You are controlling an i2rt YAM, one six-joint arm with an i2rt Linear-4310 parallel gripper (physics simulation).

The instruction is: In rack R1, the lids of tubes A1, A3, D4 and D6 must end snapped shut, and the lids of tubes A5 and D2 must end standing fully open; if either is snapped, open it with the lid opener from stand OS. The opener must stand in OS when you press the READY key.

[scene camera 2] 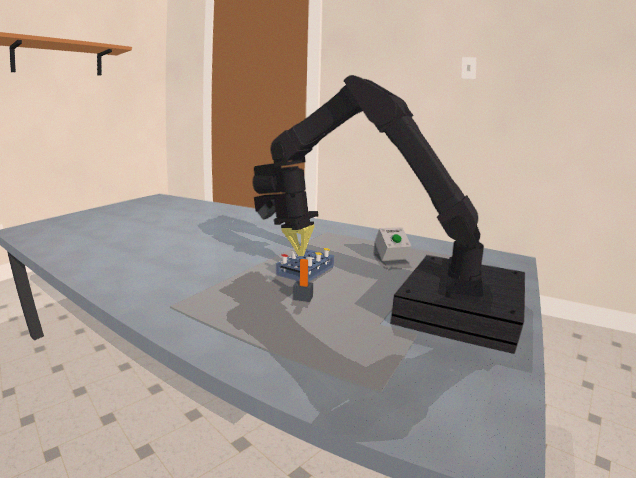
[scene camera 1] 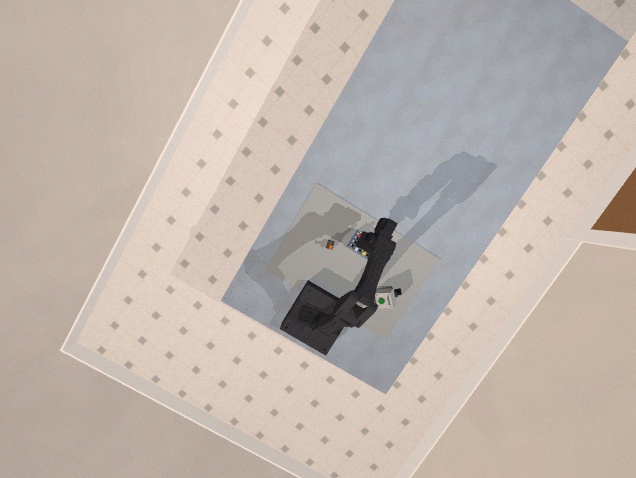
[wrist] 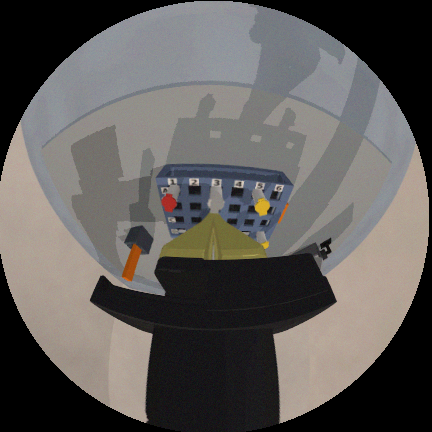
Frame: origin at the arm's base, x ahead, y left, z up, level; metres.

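Seen in the pictures: gripper, fingertip midpoint: [scene camera 2: 301,255] [scene camera 1: 364,243] [wrist: 212,216]; arm's base, origin of the base link: [scene camera 2: 464,278] [scene camera 1: 320,320].
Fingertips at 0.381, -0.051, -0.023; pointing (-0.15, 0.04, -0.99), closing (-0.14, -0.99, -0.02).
Pixels of each thing's top centre, then the offset from my fingertips to it, as dx, dy, dz. "*": a spot on its surface instead. Level surfaces: height alone.
- Blue rack R1, middle of its top: [wrist: 228,228] [scene camera 2: 307,251] [scene camera 1: 366,247] -0.010, -0.014, +0.008
- A1, middle of its top: [wrist: 168,203] +0.028, +0.033, +0.008
- A3, middle of its top: [wrist: 215,204] +0.021, -0.005, +0.008
- A5, middle of its top: [wrist: 262,207] +0.014, -0.043, +0.008
- yellow lid, middle of its top: [wrist: 262,246] -0.046, -0.052, +0.008
- orange opener, middle of its top: [wrist: 125,278] [scene camera 2: 303,259] -0.062, +0.133, +0.045
- grey box, middle of its top: [scene camera 2: 393,229] [scene camera 1: 387,301] -0.190, -0.180, +0.044
- green READY key, middle of its top: [scene camera 2: 397,235] [scene camera 1: 382,301] -0.203, -0.162, +0.035
- thin orange strip, surface spot: [wrist: 283,212] * -0.019, -0.080, -0.016
- grey mat, its level: dz -0.040
Blue rack R1 [scene camera 2: 308,274] [wrist: 225,171] holds several capped tubes. In the wrist view the red lid of A1 [wrist: 169,202], the white lid of A3 [wrist: 216,202] and the yellow lid of A5 [wrist: 262,206] show in row A. A yellow lid [wrist: 265,244], seemingly D6, shows low at the right. Whether these lids are snapped is too small to tell. The fingers hide D2 and D4. My yellow gripper [scene camera 2: 301,253] [wrist: 212,216] is shut and empty, its tips low over the rack near column 3. The orange opener [scene camera 2: 303,272] [wrist: 131,265] stands upright in dark stand OS [scene camera 2: 302,291] [wrist: 139,240].
A grey box [scene camera 1: 388,304] [scene camera 2: 393,251] with the green READY key [scene camera 1: 381,301] [scene camera 2: 396,238] stands on the robot-base side of the rack. A thin orange strip [wrist: 283,212] shows at the rack's right side. A grey mat [scene camera 1: 303,262] [scene camera 2: 205,308] lies beneath.
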